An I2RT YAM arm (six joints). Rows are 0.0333 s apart.
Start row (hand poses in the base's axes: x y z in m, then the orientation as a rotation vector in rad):
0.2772, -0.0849, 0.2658, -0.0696, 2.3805, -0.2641
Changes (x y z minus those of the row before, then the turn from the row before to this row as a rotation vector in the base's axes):
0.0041, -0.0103, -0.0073, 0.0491, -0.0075, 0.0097
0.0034, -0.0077, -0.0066, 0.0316, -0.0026, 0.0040
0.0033, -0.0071, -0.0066, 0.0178, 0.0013, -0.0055
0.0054, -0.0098, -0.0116, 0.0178, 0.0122, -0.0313
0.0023, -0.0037, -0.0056, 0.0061, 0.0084, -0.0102
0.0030, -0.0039, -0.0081, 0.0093, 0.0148, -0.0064
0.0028, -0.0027, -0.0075, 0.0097, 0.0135, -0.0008
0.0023, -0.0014, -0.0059, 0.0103, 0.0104, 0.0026
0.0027, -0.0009, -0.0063, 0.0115, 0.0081, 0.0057
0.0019, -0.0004, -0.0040, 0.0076, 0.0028, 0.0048
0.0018, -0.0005, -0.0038, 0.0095, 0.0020, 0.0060
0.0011, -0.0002, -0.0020, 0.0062, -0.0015, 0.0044
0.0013, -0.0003, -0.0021, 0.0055, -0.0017, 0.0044
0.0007, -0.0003, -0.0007, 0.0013, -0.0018, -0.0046
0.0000, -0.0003, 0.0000, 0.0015, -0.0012, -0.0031
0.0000, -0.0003, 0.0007, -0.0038, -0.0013, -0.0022
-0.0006, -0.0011, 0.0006, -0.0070, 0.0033, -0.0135
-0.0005, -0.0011, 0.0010, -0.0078, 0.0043, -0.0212
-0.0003, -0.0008, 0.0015, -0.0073, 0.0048, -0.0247
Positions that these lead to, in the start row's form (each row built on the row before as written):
0.2813, -0.0952, 0.2585, -0.0570, 2.3773, -0.2009
0.2847, -0.1029, 0.2519, -0.0465, 2.3769, -0.1614
0.2880, -0.1100, 0.2453, -0.0316, 2.3797, -0.1429
0.2934, -0.1198, 0.2337, 0.0133, 2.3942, -0.1368
0.2957, -0.1235, 0.2281, 0.0278, 2.4032, -0.1346
0.2987, -0.1274, 0.2200, 0.0389, 2.4187, -0.1270
0.3015, -0.1301, 0.2125, 0.0436, 2.4329, -0.1163
0.3038, -0.1315, 0.2066, 0.0446, 2.4439, -0.1031
0.3065, -0.1324, 0.2003, 0.0424, 2.4527, -0.0869
0.3084, -0.1328, 0.1963, 0.0398, 2.4559, -0.0756
0.3102, -0.1333, 0.1925, 0.0365, 2.4583, -0.0614
0.3113, -0.1335, 0.1905, 0.0338, 2.4570, -0.0518
0.3126, -0.1338, 0.1884, 0.0308, 2.4555, -0.0431
0.3133, -0.1341, 0.1877, 0.0370, 2.4537, -0.0435
0.3133, -0.1344, 0.1877, 0.0415, 2.4525, -0.0430
0.3133, -0.1347, 0.1884, 0.0425, 2.4511, -0.0486
0.3127, -0.1358, 0.1890, 0.0559, 2.4540, -0.0632
0.3122, -0.1369, 0.1900, 0.0784, 2.4575, -0.0823
0.3119, -0.1377, 0.1915, 0.1055, 2.4612, -0.1024

